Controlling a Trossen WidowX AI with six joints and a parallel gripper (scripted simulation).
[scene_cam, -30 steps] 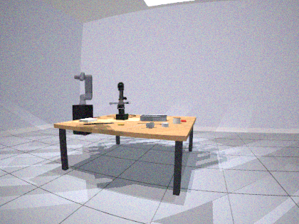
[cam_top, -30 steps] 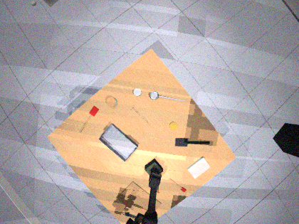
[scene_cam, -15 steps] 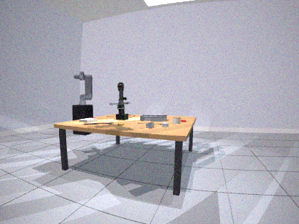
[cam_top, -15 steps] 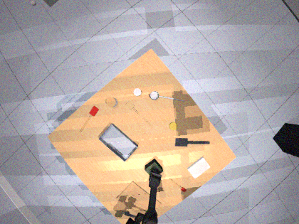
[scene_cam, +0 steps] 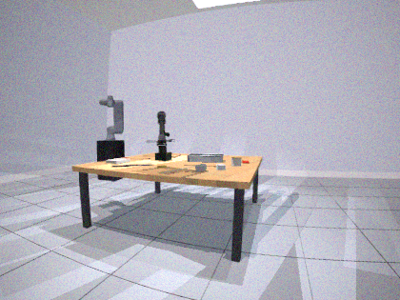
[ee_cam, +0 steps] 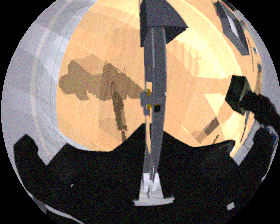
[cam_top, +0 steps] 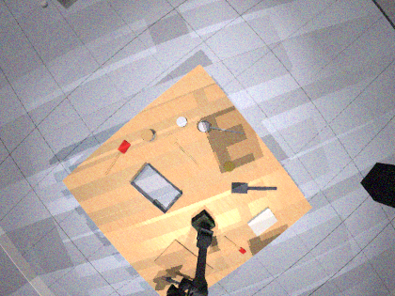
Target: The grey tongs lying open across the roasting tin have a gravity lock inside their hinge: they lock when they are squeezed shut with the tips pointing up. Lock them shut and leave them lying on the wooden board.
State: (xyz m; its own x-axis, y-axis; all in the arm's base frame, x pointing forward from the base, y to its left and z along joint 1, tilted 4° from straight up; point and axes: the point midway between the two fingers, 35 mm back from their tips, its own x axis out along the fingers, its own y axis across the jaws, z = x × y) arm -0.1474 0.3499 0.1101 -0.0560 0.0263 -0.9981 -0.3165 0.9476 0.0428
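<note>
Now: the wooden board 120 mm below my gripper tip. From my gripper tip the other things lie so: white block 630 mm to the right, 140 mm behind, 110 mm below; then dark spatula 740 mm to the right, 120 mm below, 90 mm ahead; then grey roasting tin 540 mm ahead, 290 mm to the right, 100 mm below.
</note>
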